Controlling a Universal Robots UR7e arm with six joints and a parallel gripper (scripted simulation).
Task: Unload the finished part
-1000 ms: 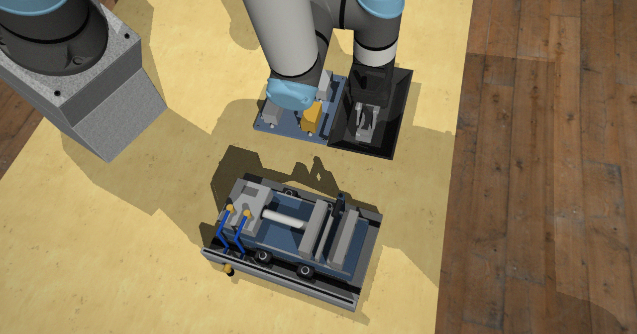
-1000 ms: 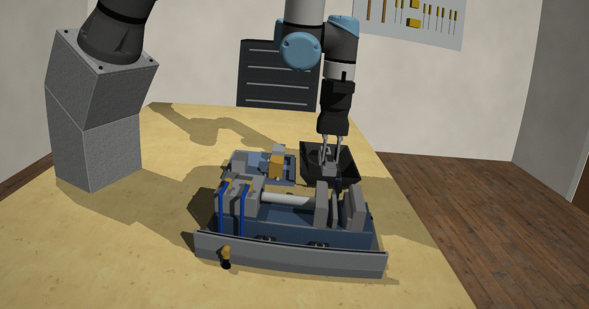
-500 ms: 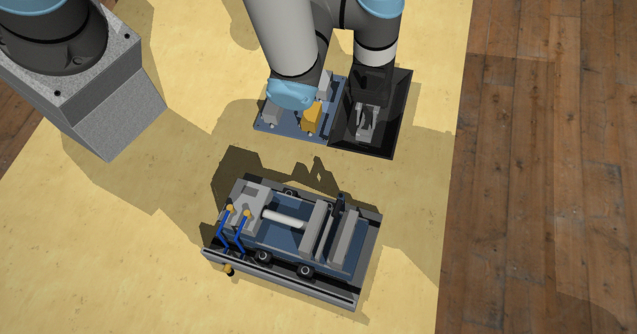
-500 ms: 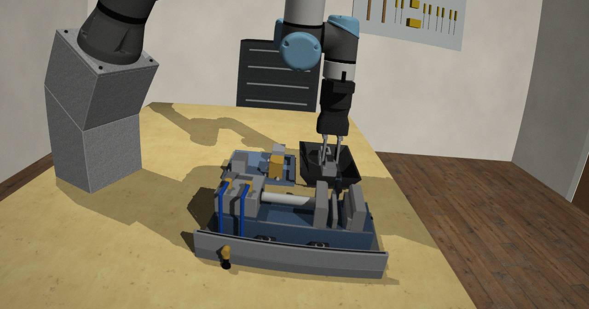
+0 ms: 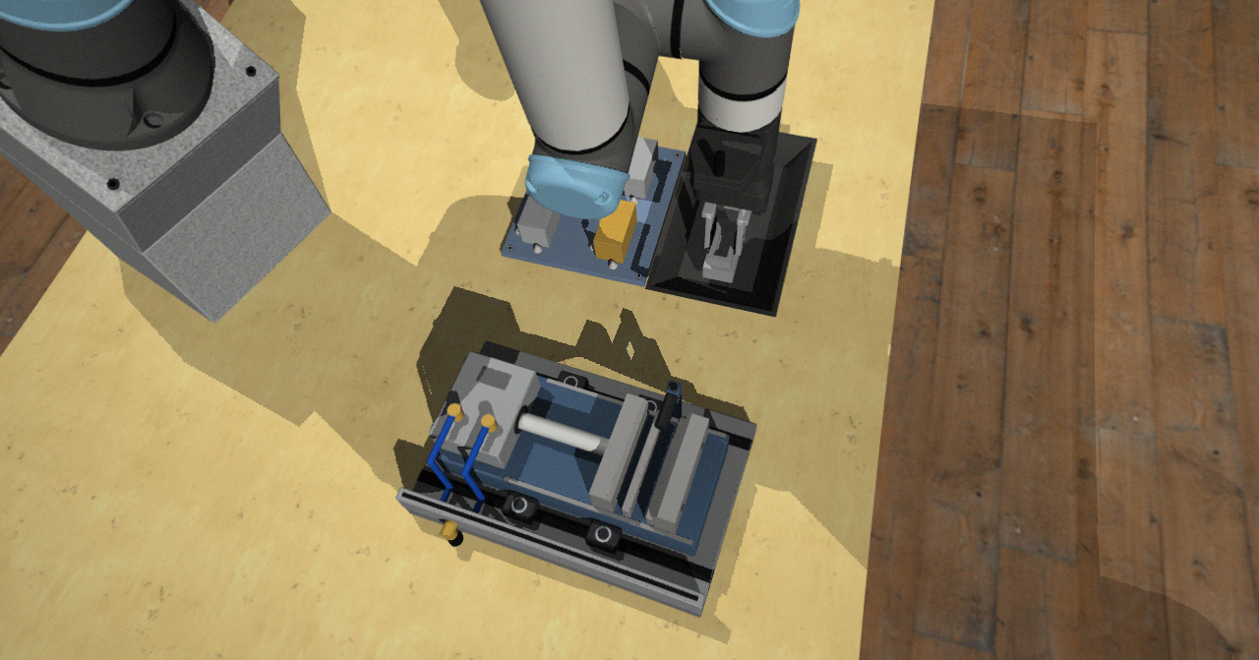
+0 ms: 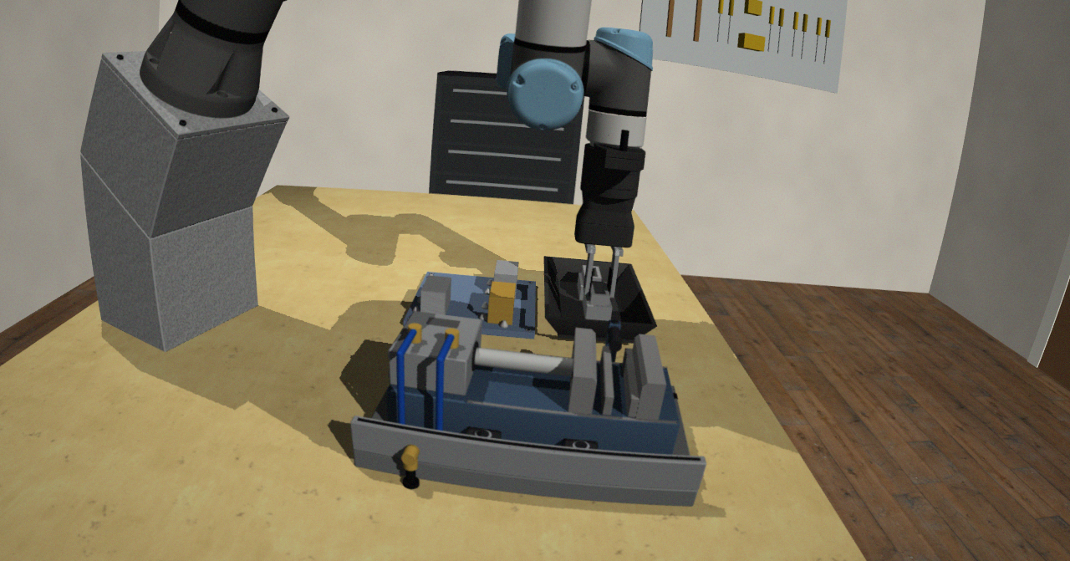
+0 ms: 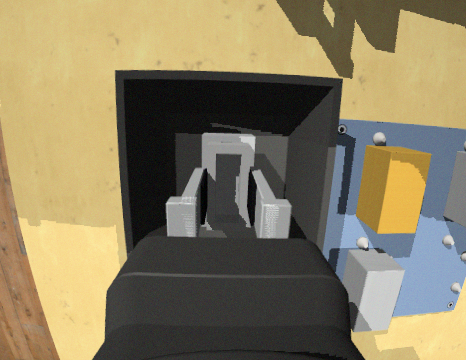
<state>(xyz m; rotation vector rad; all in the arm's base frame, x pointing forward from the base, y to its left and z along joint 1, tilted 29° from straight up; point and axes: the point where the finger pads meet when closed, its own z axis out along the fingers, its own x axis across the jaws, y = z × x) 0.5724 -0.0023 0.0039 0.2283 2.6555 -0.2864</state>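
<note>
Now: hand 120 mm past the yellow block, 40 mm above it and 30 mm to the right of it. The rest, counted from my hand: white rod 230 mm to the right, 150 mm behind, 10 mm above; then blue fixture plate 150 mm behind, 90 mm to the left, 70 mm below; then vise 230 mm to the right, 140 mm behind, 30 mm below.
</note>
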